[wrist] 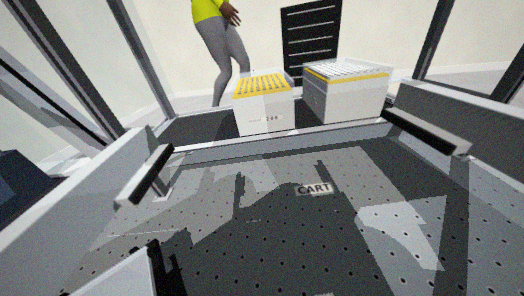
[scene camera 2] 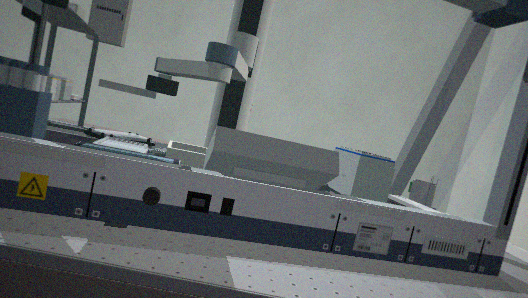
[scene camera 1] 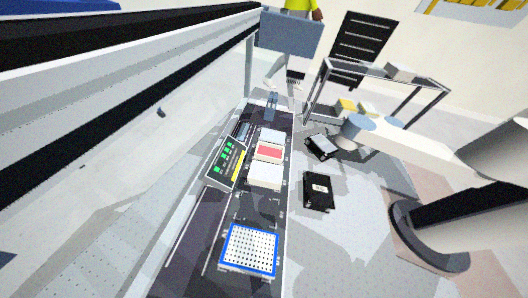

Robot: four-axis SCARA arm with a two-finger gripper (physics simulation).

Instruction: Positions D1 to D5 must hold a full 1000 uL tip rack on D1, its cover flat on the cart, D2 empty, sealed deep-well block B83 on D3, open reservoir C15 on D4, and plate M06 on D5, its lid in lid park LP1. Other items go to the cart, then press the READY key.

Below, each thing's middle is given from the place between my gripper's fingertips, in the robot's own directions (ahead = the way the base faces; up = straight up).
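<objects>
Tube rack [wrist: 30, 181]: from my hand, 8 cm below, 4 cm to the left, 46 cm ahead.
</objects>
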